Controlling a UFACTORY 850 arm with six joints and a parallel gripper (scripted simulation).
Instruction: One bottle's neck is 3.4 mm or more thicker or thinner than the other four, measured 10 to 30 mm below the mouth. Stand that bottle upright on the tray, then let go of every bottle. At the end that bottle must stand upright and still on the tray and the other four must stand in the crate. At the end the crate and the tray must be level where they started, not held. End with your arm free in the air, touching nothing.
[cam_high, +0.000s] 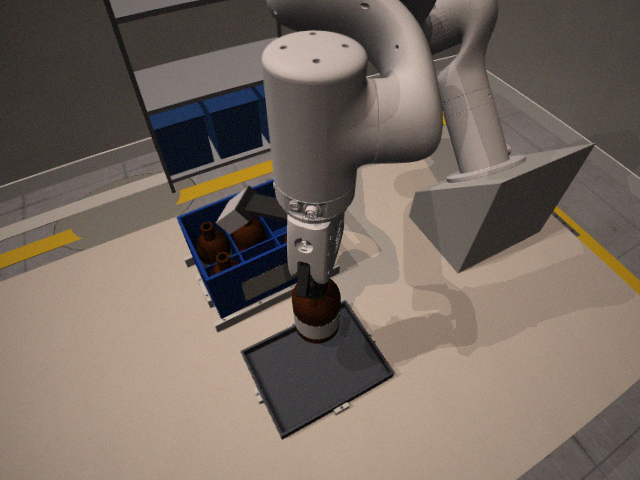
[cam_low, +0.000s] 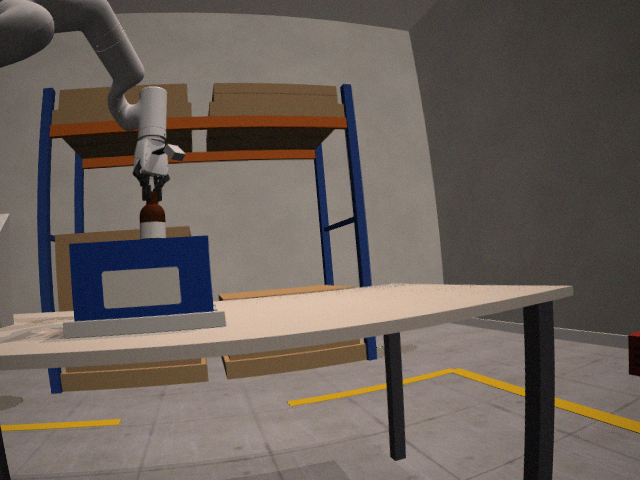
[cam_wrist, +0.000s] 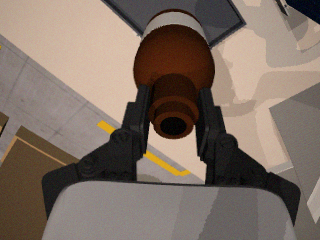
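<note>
Right now the brown bottle is 7 cm below my hand. Round my hand: dark grey tray (32 cm below); crate (27 cm to the right, 25 cm below, 3 cm ahead).
</note>
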